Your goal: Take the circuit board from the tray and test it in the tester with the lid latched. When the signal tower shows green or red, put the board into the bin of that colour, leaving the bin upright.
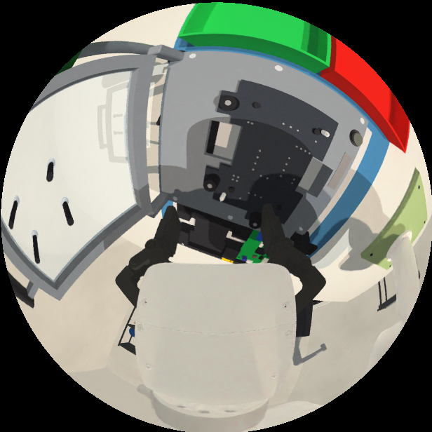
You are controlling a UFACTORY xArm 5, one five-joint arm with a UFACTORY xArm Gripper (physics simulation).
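The green circuit board (250,248) lies in the dark tray (207,234), partly hidden by the right finger and the gripper body. My gripper (219,214) is open, with its fingers wide apart over the tray side of the tester; nothing shows held between them. The tester (176,100) has a grey top and a dark recessed nest. Its lid (142,105), a grey frame with a pale panel, stands open on the left. The green bin (255,30) and the red bin (370,80) are beyond the tester. No lit signal tower can be made out.
A blue strip (354,195) runs along the tester's right side. A light green plate (402,220) lies at the far right, with a pale rounded body over its edge. The open lid's frame fills much of the left side. Two posts and a pale latch-like block stand on the tester.
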